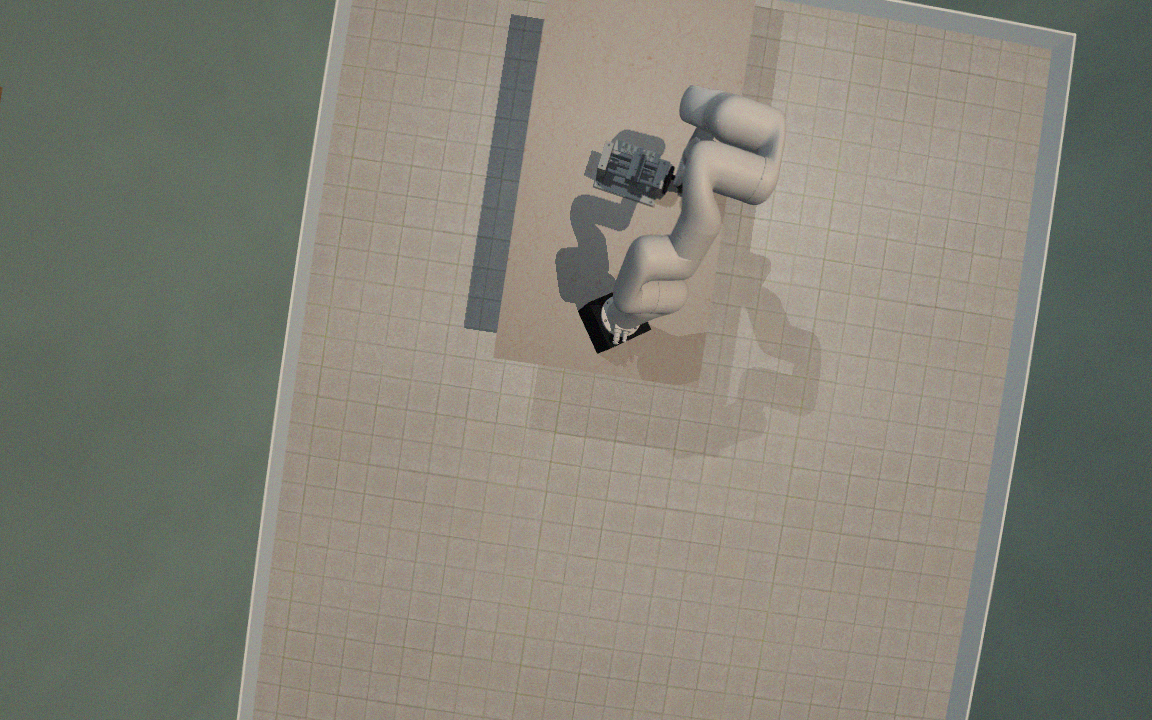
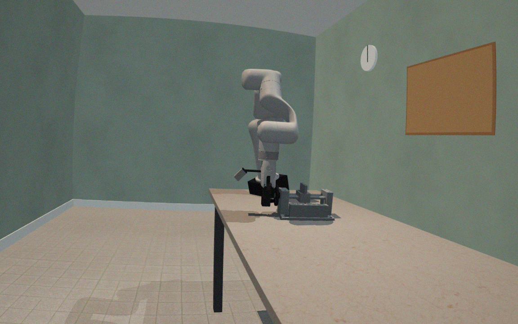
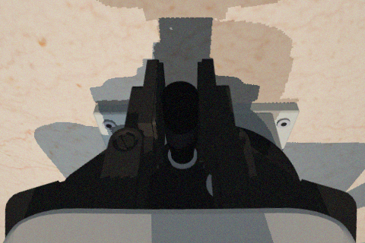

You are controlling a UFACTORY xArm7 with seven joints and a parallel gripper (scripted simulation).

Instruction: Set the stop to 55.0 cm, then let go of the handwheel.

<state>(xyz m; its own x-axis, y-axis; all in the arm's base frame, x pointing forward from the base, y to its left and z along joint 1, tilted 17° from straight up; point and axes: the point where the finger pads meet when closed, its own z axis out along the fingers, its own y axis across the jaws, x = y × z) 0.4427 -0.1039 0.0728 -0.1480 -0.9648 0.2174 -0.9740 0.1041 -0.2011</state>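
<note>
My hand is 2 cm to the right of the black handwheel. Round my hand: crank handle: 1 cm to the left; then stop block: 15 cm to the left, 3 cm above, 1 cm ahead.
</note>
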